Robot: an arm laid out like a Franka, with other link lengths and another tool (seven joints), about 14 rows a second.
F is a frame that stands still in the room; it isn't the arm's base.
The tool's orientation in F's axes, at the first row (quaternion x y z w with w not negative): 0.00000 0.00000 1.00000 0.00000
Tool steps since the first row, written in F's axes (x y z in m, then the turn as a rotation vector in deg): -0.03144 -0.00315 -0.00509 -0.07 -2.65 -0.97; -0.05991 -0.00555 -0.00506 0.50 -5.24 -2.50; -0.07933 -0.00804 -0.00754 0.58 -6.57 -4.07; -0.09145 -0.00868 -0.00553 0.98 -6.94 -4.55
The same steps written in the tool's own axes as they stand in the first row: 0.03144 0.00315 -0.00509 0.07 2.65 -0.97; 0.05991 0.00555 -0.00506 -0.50 5.24 -2.50; 0.07933 0.00804 -0.00754 -0.58 6.57 -4.07; 0.09145 0.00868 -0.00553 -0.98 6.94 -4.55
